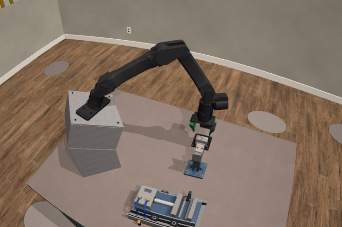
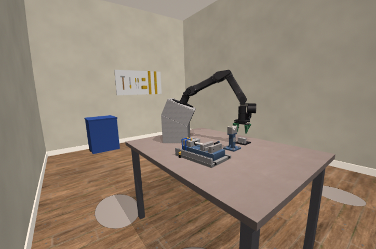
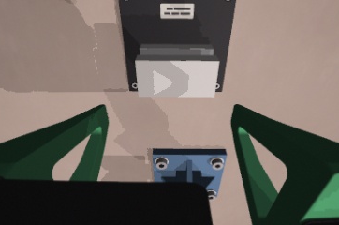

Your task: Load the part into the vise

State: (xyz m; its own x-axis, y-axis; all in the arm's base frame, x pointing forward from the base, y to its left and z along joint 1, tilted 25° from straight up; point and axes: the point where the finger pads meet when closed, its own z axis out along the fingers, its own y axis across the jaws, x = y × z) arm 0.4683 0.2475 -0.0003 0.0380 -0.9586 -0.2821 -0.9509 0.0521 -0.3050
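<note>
The part lies 1 cm to the left of my hand and 7 cm below it. Also, from my hand: black infeed plate: 2 cm to the left, 9 cm below; then work stop rod: 6 cm ahead, 36 cm to the right; then piston rod: 2 cm behind, 42 cm to the right, 1 cm below.
</note>
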